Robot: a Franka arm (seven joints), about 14 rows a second.
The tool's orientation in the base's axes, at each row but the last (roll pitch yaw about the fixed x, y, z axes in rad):
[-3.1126, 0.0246, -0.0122]
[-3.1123, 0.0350, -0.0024]
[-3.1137, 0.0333, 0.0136]
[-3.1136, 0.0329, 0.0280]
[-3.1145, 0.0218, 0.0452]
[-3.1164, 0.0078, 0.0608]
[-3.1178, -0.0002, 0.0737]
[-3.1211, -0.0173, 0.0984]
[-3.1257, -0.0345, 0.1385]
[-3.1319, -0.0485, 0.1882]
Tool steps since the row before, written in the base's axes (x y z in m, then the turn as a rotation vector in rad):
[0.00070, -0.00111, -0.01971, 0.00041, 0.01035, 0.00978]
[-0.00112, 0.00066, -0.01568, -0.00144, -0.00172, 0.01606]
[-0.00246, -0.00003, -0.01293, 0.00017, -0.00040, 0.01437]
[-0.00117, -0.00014, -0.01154, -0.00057, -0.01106, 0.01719]
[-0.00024, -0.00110, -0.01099, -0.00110, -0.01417, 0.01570]
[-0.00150, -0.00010, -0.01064, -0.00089, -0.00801, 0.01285]
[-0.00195, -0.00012, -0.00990, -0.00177, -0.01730, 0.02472]
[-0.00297, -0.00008, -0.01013, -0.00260, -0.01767, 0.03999]
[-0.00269, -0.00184, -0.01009, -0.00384, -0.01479, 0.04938]
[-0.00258, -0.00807, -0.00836, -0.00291, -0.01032, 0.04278]
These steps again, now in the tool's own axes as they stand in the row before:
[0.00120, 0.00167, 0.01965, 0.00004, -0.01063, -0.00948]
[-0.00057, -0.00020, 0.01572, -0.00200, 0.00125, -0.01604]
[-0.00203, 0.00036, 0.01300, -0.00031, 0.00000, -0.01437]
[-0.00079, 0.00043, 0.01156, -0.00144, 0.01056, -0.01745]
[-0.00005, 0.00139, 0.01096, -0.00208, 0.01368, -0.01603]
[-0.00142, 0.00028, 0.01065, -0.00148, 0.00762, -0.01303]
[-0.00196, 0.00021, 0.00990, -0.00303, 0.01653, -0.02512]
[-0.00314, -0.00001, 0.01008, -0.00363, 0.01650, -0.04041]
[-0.00326, 0.00161, 0.00996, -0.00414, 0.01333, -0.04977]
[-0.00444, 0.00752, 0.00808, -0.00271, 0.00918, -0.04305]

